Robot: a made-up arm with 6 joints. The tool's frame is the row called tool. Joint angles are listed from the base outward. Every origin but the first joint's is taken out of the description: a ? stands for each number. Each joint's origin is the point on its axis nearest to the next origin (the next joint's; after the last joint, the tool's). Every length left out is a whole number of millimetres.
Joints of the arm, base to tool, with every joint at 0 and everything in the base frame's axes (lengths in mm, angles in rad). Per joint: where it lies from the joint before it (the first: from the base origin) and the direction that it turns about. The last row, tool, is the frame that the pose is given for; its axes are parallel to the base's.
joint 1: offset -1 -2 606 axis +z
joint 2: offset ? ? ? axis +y
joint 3: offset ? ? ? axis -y
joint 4: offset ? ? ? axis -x
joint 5: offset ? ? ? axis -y
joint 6: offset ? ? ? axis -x
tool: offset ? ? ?
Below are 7 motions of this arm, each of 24 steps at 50 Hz.
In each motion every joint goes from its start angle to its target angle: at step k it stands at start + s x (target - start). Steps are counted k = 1, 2, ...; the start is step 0. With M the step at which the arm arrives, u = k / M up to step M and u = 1 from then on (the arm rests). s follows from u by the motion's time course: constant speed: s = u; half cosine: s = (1 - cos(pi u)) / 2; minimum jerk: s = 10 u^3 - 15 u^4 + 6 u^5.
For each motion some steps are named. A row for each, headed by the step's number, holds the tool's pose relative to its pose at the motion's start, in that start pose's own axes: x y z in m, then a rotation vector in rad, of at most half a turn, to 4 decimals.
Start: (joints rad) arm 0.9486 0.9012 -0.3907 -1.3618 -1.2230 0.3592
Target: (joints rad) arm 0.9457 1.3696 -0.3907 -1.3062 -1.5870 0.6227
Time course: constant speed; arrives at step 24
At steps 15, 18, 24:
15: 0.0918 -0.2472 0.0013 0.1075 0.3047 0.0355
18: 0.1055 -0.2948 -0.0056 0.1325 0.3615 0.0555
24: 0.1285 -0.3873 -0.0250 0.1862 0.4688 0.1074

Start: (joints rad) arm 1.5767 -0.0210 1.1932 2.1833 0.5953 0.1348
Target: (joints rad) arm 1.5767 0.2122 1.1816 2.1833 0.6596 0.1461
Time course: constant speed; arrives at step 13
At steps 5, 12, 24:
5: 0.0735 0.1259 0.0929 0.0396 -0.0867 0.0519
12: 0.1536 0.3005 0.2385 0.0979 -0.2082 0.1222
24: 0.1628 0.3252 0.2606 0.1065 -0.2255 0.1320

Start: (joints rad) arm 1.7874 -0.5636 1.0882 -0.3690 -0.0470 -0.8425
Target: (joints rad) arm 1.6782 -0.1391 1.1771 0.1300 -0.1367 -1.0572
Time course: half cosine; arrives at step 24
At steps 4, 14, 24:
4: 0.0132 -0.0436 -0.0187 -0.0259 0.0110 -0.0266
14: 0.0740 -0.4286 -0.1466 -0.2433 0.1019 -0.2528
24: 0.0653 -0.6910 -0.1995 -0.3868 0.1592 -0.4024

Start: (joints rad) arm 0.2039 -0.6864 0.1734 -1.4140 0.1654 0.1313
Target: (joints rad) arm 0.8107 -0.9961 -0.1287 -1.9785 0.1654 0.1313
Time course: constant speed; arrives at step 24
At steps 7, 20, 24:
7: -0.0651 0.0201 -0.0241 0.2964 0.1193 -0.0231
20: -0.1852 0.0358 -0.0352 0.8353 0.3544 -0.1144
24: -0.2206 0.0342 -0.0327 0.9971 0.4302 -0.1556

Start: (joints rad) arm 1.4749 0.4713 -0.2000 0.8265 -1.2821 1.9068
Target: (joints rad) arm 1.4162 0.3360 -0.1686 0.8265 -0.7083 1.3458
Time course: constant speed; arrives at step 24
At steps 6, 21, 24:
6: -0.0163 -0.0136 -0.0436 0.1792 0.0480 -0.1562
21: -0.0932 -0.0303 -0.1598 0.6106 0.0984 -0.5710
24: -0.1145 -0.0294 -0.1833 0.6916 0.0963 -0.6582

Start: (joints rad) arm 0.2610 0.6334 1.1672 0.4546 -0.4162 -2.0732
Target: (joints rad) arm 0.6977 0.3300 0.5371 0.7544 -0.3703 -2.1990
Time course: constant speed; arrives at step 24
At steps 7, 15, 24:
7: -0.0361 -0.0717 -0.1676 -0.0463 0.0972 -0.0746
15: -0.1165 -0.1566 -0.3493 -0.1117 0.2184 -0.1493
24: -0.2520 -0.2545 -0.5307 -0.1990 0.3671 -0.2179

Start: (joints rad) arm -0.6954 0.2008 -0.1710 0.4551 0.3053 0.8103
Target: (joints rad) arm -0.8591 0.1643 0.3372 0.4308 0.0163 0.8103
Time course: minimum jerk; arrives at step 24
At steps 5, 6, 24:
5: -0.0005 -0.0421 -0.0048 -0.0021 0.0120 -0.0233
6: -0.0015 -0.0676 -0.0076 -0.0033 0.0193 -0.0374
24: -0.1683 -0.6278 -0.0460 -0.0214 0.1830 -0.3603

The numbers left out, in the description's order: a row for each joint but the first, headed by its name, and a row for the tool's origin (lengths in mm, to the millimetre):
joint 2: 77 -16 0
joint 3: 0 0 658
joint 4: 907 0 197
joint 5: 0 24 -23
joint 6: 324 0 -29
tool: 0 4 1

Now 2 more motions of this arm.
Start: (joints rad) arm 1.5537 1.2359 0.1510 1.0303 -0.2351 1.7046
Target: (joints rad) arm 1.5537 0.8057 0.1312 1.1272 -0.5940 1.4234
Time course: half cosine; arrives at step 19
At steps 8, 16, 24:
8: -0.1614 0.0028 -0.1707 0.1111 0.1339 0.0690
16: -0.4462 0.0359 -0.3765 0.3117 0.3485 0.1517
24: -0.4793 0.0415 -0.3945 0.3356 0.3723 0.1590

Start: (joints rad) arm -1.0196 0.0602 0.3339 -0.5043 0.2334 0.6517
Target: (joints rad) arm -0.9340 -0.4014 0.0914 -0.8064 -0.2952 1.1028
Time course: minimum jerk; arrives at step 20
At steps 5, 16, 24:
5: -0.0298 0.0107 0.0309 -0.0098 0.0236 0.0334
16: -0.3354 0.0959 0.2585 -0.1069 0.0964 0.4058
24: -0.3605 0.1010 0.2726 -0.1151 0.0923 0.4365

